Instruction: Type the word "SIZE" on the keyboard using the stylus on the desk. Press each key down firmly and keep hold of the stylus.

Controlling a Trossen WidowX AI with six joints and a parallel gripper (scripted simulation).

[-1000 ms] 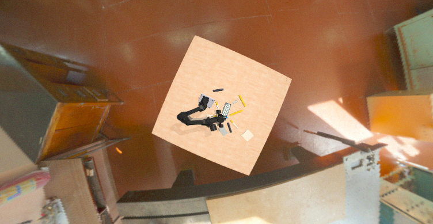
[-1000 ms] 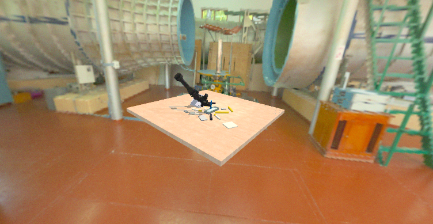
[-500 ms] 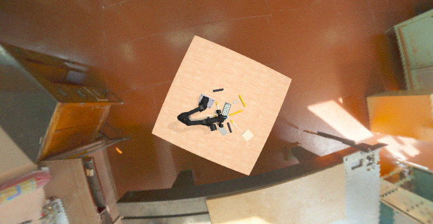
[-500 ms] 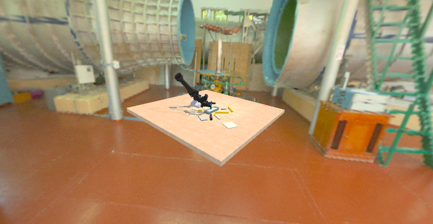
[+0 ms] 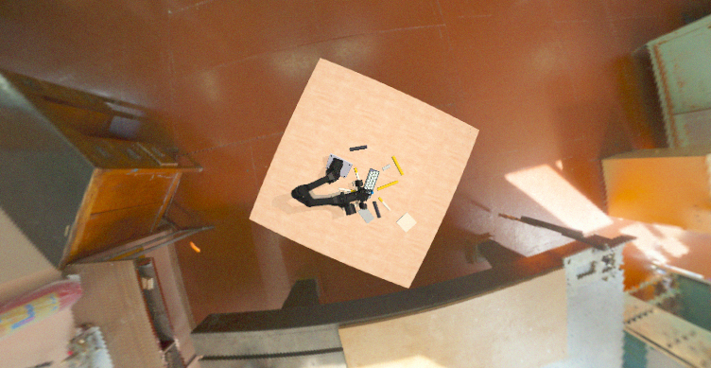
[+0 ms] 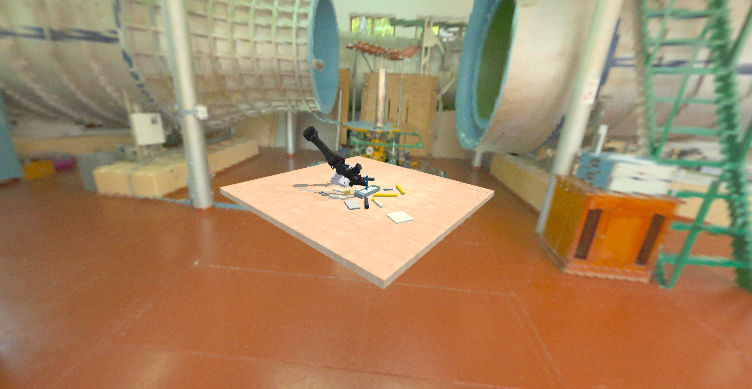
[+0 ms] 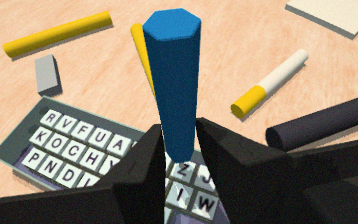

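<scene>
The I key lies 2 cm behind my gripper tip, 1 cm to the right of it and 6 cm below it. Also, from my gripper tip: blue stylus 2 cm below; then Z key 6 cm below; then grey pad 3 cm ahead, 17 cm to the right, 7 cm below.
</scene>
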